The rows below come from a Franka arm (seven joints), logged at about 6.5 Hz.
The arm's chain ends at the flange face. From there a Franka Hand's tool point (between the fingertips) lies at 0.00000 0.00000 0.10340 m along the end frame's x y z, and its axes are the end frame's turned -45 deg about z.
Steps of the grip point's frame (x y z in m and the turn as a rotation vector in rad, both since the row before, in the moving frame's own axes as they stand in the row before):
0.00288, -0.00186, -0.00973, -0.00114, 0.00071, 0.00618
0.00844, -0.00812, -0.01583, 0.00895, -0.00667, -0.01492
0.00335, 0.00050, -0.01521, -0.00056, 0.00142, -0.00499
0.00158, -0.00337, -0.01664, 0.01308, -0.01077, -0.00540
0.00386, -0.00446, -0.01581, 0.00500, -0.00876, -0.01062
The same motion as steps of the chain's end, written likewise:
0.00059, -0.00338, -0.00973, -0.00030, 0.00131, 0.00618
0.00137, -0.01155, -0.01582, 0.00161, -0.01105, -0.01492
0.00258, -0.00195, -0.01521, 0.00061, 0.00140, -0.00499
0.00048, -0.00334, -0.01663, 0.00163, -0.01686, -0.00540
0.00058, -0.00616, -0.01580, -0.00266, -0.00973, -0.01062

